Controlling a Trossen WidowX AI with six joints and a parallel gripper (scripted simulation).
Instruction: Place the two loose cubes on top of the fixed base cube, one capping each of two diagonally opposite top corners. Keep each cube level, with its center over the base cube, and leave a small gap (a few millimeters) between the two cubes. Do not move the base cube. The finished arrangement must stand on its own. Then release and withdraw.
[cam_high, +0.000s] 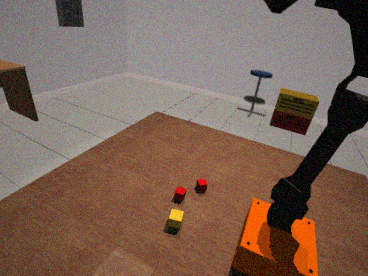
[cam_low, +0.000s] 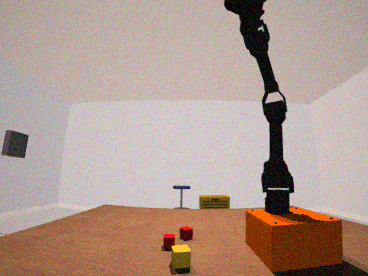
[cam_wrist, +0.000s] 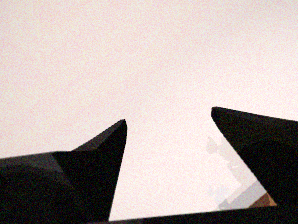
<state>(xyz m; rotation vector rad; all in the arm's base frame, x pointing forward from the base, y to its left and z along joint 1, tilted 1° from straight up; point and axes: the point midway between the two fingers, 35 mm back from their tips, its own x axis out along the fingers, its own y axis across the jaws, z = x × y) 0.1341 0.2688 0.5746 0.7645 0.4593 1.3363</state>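
The yellow base cube is 67 cm below my gripper tip, 24 cm to the right of it and 16 cm ahead of it.
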